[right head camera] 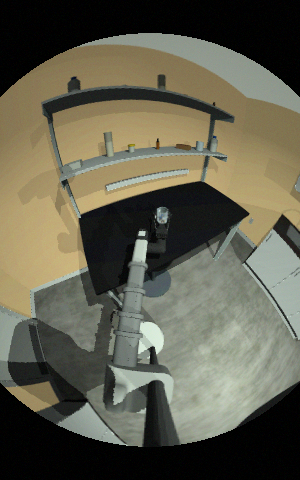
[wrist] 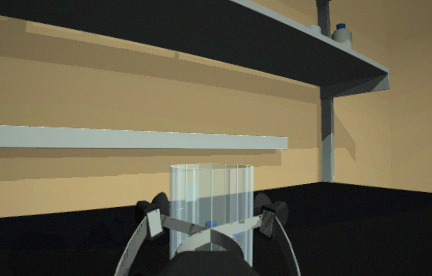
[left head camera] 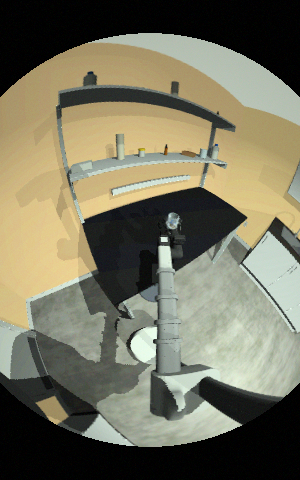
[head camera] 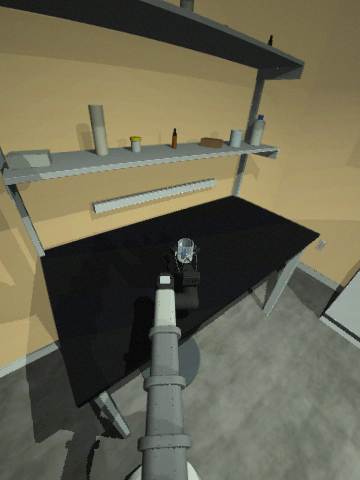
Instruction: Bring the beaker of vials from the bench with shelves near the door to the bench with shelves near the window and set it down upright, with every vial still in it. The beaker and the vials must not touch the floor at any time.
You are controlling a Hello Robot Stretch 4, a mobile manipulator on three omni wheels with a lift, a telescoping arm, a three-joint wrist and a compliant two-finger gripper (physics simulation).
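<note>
The clear beaker (head camera: 185,244) (left head camera: 173,219) (right head camera: 162,214) (wrist: 211,192) is upright over the middle of the black bench (head camera: 100,285) (left head camera: 112,245) (right head camera: 102,240) (wrist: 360,220). My gripper (head camera: 186,254) (left head camera: 172,223) (right head camera: 162,220) (wrist: 211,208) is shut on the beaker, one fingertip on each side. The beaker appears to be slightly above the bench top; its base is hidden in the wrist view. Vials with blue caps (wrist: 211,224) show low inside the beaker, partly hidden by the finger straps; their number cannot be told.
The lower shelf (head camera: 175,154) carries a tall cylinder (head camera: 98,131), a yellow-lidded jar (head camera: 136,145), a brown bottle (head camera: 174,140) and other items. An upper shelf (head camera: 150,22) hangs above it. A pale wall rail (head camera: 155,195) (wrist: 145,138) runs behind the beaker. A white cabinet (left head camera: 275,270) stands at the right.
</note>
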